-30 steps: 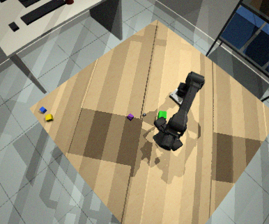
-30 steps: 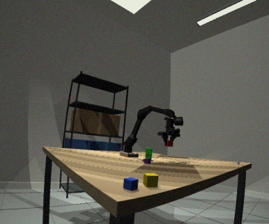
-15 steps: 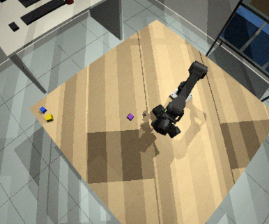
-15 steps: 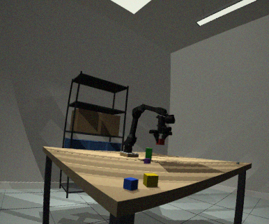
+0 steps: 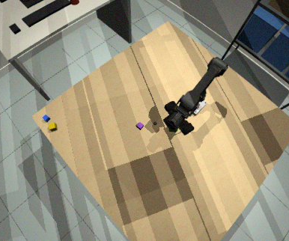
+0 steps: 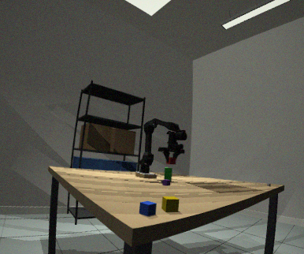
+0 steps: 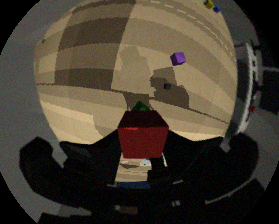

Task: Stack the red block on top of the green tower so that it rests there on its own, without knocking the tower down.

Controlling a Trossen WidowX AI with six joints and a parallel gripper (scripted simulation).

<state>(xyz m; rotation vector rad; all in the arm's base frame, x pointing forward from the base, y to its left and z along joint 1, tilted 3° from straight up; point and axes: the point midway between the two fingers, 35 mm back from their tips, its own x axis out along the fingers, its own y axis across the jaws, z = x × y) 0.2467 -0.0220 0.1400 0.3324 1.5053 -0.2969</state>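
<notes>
Now: the small dark object 120 mm below my gripper tip, 110 mm to the right of it and 20 mm ahead of it. Round my gripper tip: red block (20 mm above); then purple block (170 mm to the right, 110 mm below, 100 mm ahead); then yellow block (610 mm to the right, 410 mm ahead, 110 mm below).
</notes>
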